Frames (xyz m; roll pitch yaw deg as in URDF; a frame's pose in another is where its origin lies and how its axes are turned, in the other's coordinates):
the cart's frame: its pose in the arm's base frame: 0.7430 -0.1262 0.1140 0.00 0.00 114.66
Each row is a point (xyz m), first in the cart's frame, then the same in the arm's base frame.
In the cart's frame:
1: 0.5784 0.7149 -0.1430
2: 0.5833 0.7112 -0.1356
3: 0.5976 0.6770 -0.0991
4: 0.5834 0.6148 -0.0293
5: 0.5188 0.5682 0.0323
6: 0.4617 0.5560 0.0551
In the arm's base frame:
1: -0.1480 0.1012 -0.0290
2: -0.1467 0.1072 -0.0216
3: -0.1216 0.1344 0.0149
4: -0.0591 0.1475 0.0847
5: 0.0102 0.1082 0.1463
6: 0.0451 0.0614 0.1691

